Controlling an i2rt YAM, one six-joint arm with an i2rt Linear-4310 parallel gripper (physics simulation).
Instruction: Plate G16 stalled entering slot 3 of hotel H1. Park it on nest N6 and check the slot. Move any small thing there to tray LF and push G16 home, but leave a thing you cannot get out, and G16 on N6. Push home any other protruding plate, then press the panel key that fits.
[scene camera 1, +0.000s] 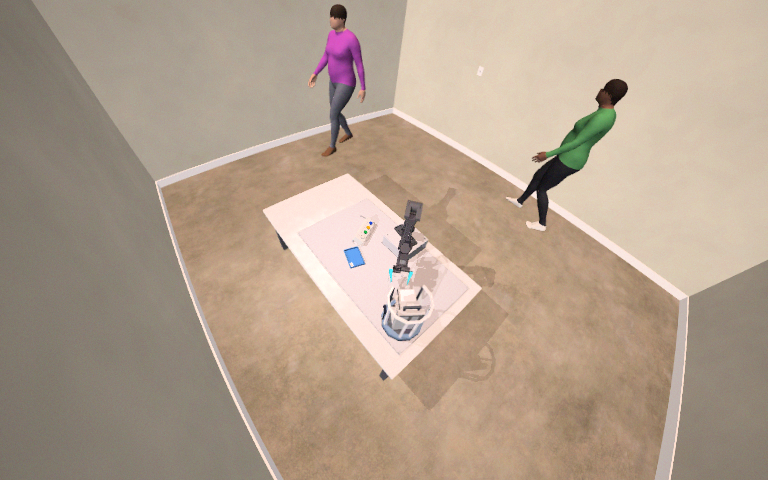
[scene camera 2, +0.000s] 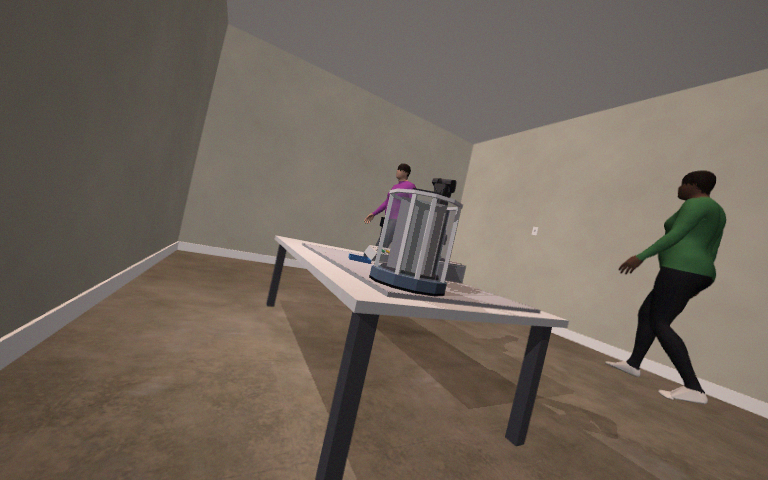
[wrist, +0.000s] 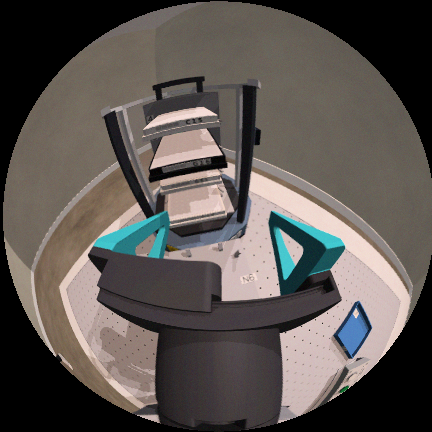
Note:
In view: a round plate rack (scene camera 2: 418, 231) and a blue flat plate (wrist: 354, 330).
The round plate rack also shows in the wrist view (wrist: 235, 104).

